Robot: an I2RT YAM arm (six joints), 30 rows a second.
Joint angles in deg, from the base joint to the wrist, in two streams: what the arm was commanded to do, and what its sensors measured. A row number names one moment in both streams.
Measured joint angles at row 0: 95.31, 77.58, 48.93, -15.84, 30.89, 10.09
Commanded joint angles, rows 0 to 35: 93.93, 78.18, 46.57, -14.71, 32.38, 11.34; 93.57, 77.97, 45.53, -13.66, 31.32, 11.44; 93.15, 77.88, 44.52, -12.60, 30.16, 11.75; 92.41, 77.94, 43.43, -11.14, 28.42, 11.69; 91.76, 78.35, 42.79, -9.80, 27.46, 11.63; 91.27, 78.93, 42.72, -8.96, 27.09, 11.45; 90.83, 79.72, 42.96, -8.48, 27.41, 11.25; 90.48, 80.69, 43.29, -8.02, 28.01, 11.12; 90.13, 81.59, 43.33, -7.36, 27.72, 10.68; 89.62, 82.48, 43.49, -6.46, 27.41, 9.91; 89.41, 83.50, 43.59, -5.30, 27.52, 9.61; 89.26, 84.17, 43.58, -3.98, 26.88, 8.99; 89.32, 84.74, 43.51, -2.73, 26.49, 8.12; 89.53, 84.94, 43.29, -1.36, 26.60, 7.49; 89.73, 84.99, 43.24, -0.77, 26.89, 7.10; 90.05, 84.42, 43.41, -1.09, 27.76, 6.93; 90.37, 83.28, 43.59, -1.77, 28.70, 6.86; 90.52, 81.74, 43.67, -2.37, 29.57, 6.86; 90.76, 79.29, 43.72, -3.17, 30.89, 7.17; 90.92, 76.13, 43.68, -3.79, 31.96, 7.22; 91.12, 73.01, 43.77, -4.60, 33.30, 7.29; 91.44, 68.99, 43.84, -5.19, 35.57, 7.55; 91.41, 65.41, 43.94, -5.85, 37.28, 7.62; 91.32, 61.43, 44.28, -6.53, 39.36, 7.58; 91.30, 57.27, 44.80, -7.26, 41.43, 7.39; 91.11, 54.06, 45.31, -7.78, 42.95, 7.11; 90.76, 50.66, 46.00, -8.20, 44.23, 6.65; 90.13, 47.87, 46.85, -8.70, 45.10, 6.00; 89.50, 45.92, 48.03, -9.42, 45.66, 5.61; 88.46, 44.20, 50.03, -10.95, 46.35, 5.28; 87.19, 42.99, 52.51, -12.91, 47.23, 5.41; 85.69, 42.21, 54.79, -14.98, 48.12, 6.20; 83.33, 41.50, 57.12, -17.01, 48.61, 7.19; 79.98, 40.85, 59.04, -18.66, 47.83, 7.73; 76.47, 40.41, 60.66, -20.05, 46.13, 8.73; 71.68, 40.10, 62.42, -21.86, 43.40, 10.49
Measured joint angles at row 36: 78.46, 40.95, 58.61, -14.98, 43.92, 8.14
